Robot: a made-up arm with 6 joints. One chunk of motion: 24 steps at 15 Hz.
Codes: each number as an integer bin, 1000 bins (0 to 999) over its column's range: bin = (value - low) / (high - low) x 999, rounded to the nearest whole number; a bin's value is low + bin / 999 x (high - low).
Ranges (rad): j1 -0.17..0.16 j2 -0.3..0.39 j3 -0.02..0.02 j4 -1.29..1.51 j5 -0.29..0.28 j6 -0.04..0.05
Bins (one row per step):
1: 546 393 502 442 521 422
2: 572 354 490 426 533 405
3: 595 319 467 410 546 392
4: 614 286 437 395 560 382
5: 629 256 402 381 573 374
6: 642 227 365 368 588 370
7: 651 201 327 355 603 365
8: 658 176 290 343 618 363
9: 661 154 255 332 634 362
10: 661 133 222 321 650 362
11: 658 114 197 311 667 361
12: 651 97 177 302 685 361
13: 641 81 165 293 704 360
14: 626 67 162 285 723 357
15: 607 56 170 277 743 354
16: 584 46 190 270 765 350
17: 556 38 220 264 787 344
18: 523 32 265 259 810 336
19: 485 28 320 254 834 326
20: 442 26 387 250 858 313
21: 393 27 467 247 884 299
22: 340 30 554 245 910 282
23: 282 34 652 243 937 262
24: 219 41 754 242 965 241
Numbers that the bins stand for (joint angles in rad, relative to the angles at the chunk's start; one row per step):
1: 0.0104 -0.0286 0.0001 -0.0512 0.0073 -0.0020
2: 0.0189 -0.0555 -0.0004 -0.0960 0.0141 -0.0035
3: 0.0265 -0.0797 -0.0013 -0.1409 0.0215 -0.0047
4: 0.0328 -0.1025 -0.0025 -0.1829 0.0295 -0.0056
5: 0.0378 -0.1232 -0.0039 -0.2221 0.0369 -0.0063
6: 0.0421 -0.1432 -0.0054 -0.2586 0.0455 -0.0067
7: 0.0450 -0.1612 -0.0069 -0.2950 0.0541 -0.0071
8: 0.0474 -0.1784 -0.0084 -0.3286 0.0626 -0.0073
9: 0.0483 -0.1936 -0.0098 -0.3595 0.0717 -0.0074
10: 0.0483 -0.2081 -0.0111 -0.3903 0.0809 -0.0074
11: 0.0474 -0.2213 -0.0121 -0.4183 0.0906 -0.0075
12: 0.0450 -0.2330 -0.0129 -0.4436 0.1008 -0.0075
13: 0.0417 -0.2441 -0.0134 -0.4688 0.1117 -0.0076
14: 0.0368 -0.2537 -0.0135 -0.4912 0.1225 -0.0078
15: 0.0305 -0.2613 -0.0132 -0.5136 0.1339 -0.0081
16: 0.0229 -0.2682 -0.0124 -0.5332 0.1465 -0.0085
17: 0.0137 -0.2738 -0.0112 -0.5501 0.1590 -0.0090
18: 0.0028 -0.2779 -0.0094 -0.5641 0.1722 -0.0097
19: -0.0098 -0.2807 -0.0072 -0.5781 0.1859 -0.0106
20: -0.0240 -0.2820 -0.0045 -0.5893 0.1995 -0.0118
21: -0.0402 -0.2814 -0.0013 -0.5977 0.2144 -0.0131
22: -0.0577 -0.2793 0.0022 -0.6033 0.2292 -0.0146
23: -0.0768 -0.2765 0.0061 -0.6089 0.2446 -0.0164
24: -0.0977 -0.2717 0.0102 -0.6117 0.2606 -0.0183

